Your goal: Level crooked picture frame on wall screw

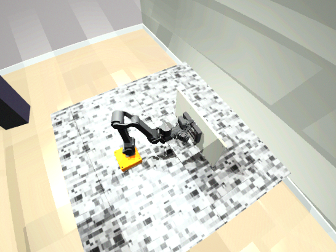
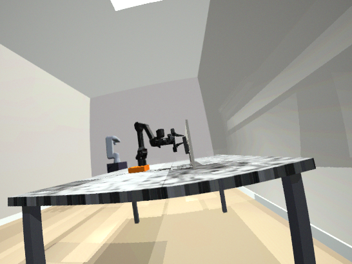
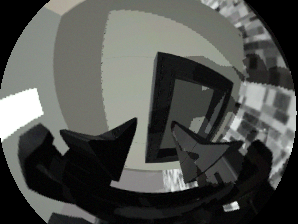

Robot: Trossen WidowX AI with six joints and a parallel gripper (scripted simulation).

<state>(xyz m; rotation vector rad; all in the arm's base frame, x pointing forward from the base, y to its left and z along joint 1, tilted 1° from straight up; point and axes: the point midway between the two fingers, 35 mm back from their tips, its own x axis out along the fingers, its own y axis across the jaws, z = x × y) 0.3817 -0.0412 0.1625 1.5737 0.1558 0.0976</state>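
My gripper tip is 10 mm short of the picture frame, 10 mm to the right of it and 50 mm above it. The rest, counted from my gripper tip: wall panel: 20 mm ahead, 10 mm to the right, 60 mm below.
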